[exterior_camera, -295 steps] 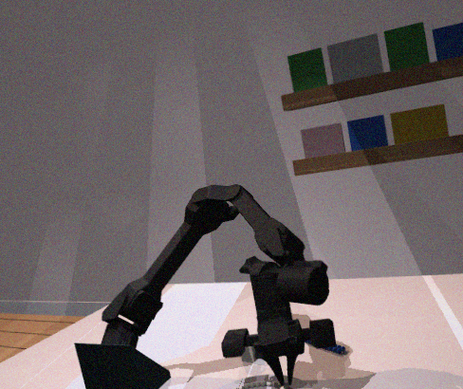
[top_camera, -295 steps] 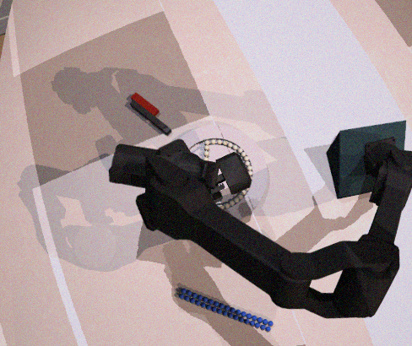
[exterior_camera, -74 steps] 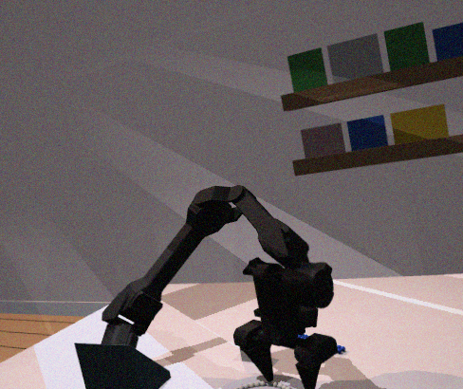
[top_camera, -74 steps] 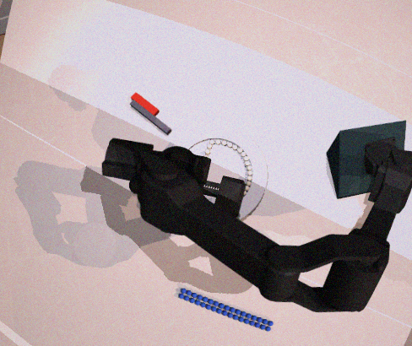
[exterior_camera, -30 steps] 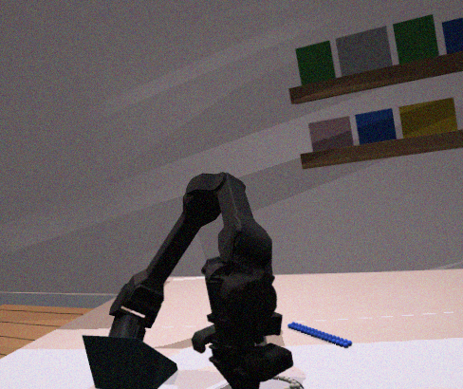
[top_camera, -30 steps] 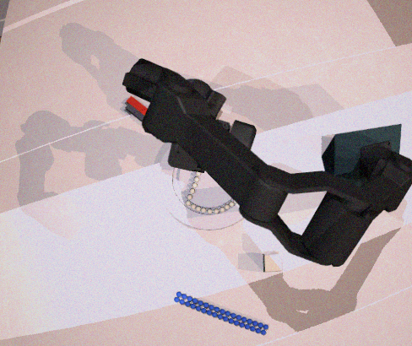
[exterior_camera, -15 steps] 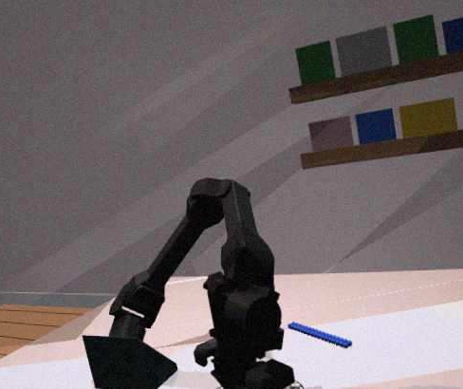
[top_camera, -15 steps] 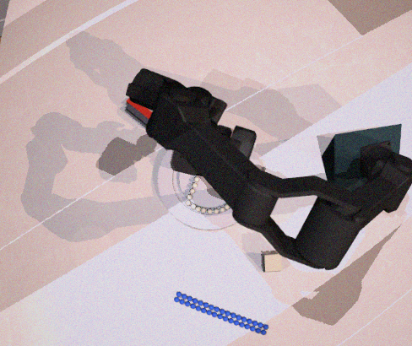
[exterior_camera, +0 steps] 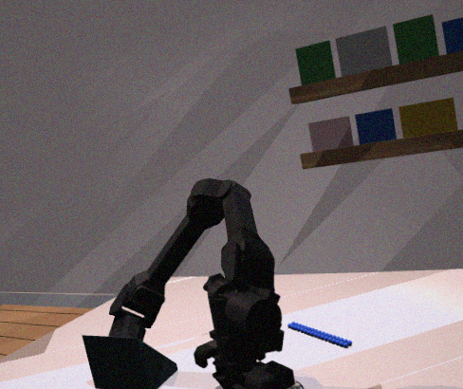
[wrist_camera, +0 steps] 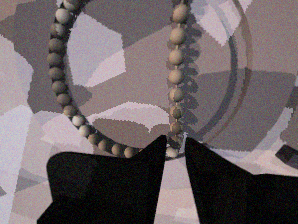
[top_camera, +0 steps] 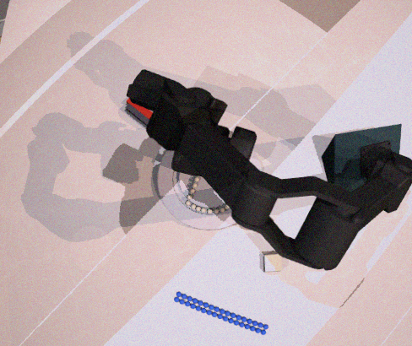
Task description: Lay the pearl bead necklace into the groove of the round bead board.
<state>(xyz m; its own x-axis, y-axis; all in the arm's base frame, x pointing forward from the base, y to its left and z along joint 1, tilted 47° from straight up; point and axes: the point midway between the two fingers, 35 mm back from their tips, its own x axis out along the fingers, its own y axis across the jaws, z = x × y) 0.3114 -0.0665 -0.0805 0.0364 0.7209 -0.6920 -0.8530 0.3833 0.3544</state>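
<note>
My gripper tip is now 5 cm to the right of the round bead board and 1 cm above it. Round my gripper tip: small beige cube 24 cm to the left, 8 cm behind; grey block 11 cm to the right, 11 cm ahead, 1 cm below.
</note>
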